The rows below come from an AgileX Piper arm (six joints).
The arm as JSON. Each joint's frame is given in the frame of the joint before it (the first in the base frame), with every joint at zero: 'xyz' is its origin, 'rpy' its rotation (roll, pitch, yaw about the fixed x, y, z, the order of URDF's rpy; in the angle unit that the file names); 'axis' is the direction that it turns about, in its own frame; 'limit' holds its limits. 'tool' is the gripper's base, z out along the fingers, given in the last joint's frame.
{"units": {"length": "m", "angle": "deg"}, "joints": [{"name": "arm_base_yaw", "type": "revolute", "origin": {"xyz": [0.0, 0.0, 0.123], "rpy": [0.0, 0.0, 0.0]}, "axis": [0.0, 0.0, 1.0], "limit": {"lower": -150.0, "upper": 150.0}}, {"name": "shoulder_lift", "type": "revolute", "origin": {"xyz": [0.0, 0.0, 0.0], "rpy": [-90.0, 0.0, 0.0]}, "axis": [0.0, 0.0, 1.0], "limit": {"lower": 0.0, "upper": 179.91}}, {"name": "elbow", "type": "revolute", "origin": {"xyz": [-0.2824, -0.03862, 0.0], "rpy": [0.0, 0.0, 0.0]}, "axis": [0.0, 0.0, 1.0], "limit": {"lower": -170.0, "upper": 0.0}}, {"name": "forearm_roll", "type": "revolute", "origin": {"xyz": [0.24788, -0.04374, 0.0], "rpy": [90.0, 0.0, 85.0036]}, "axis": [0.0, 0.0, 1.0], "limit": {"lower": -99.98, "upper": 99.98}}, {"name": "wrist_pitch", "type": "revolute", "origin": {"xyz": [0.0, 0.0, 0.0], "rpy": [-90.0, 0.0, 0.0]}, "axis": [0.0, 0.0, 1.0], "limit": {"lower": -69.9, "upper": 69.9}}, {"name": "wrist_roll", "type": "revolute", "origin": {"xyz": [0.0, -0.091, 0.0], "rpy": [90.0, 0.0, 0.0]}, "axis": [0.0, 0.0, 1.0], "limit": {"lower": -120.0, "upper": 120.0}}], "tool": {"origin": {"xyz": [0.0, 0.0, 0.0], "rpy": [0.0, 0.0, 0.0]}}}
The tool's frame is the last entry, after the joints.
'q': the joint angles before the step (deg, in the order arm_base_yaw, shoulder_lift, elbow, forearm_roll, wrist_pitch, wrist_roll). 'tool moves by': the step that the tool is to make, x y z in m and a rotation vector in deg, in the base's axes. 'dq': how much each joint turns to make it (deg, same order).
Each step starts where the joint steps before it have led.
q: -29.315 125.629 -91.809 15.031 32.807 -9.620
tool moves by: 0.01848 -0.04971 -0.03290 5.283 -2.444 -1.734
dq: -5.004 11.781 -14.289 9.496 4.917 -7.193
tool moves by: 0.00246 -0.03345 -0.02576 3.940 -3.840 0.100
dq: -3.923 7.619 -8.465 9.516 3.009 -8.209
